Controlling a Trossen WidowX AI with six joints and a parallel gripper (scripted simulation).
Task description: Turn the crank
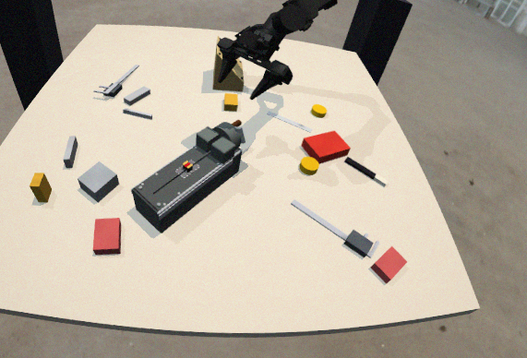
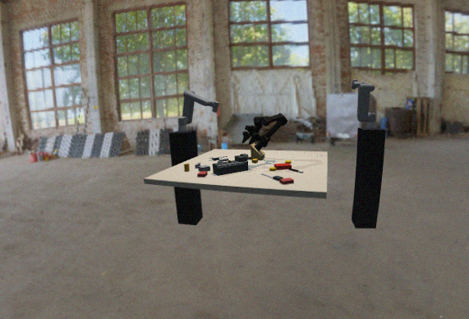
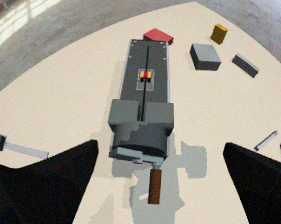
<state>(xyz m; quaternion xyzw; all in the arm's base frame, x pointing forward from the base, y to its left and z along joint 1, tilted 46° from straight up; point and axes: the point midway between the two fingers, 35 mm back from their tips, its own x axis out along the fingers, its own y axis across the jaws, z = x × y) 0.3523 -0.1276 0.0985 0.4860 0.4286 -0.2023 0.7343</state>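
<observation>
The crank is 1 cm to the left of my gripper tip and 12 cm below it. Round my gripper tip: brown handle 2 cm behind, 1 cm to the left, 12 cm below; then grey bar 14 cm behind, 21 cm to the left, 20 cm below; then red pointer 12 cm ahead, 10 cm to the right, 12 cm below.
</observation>
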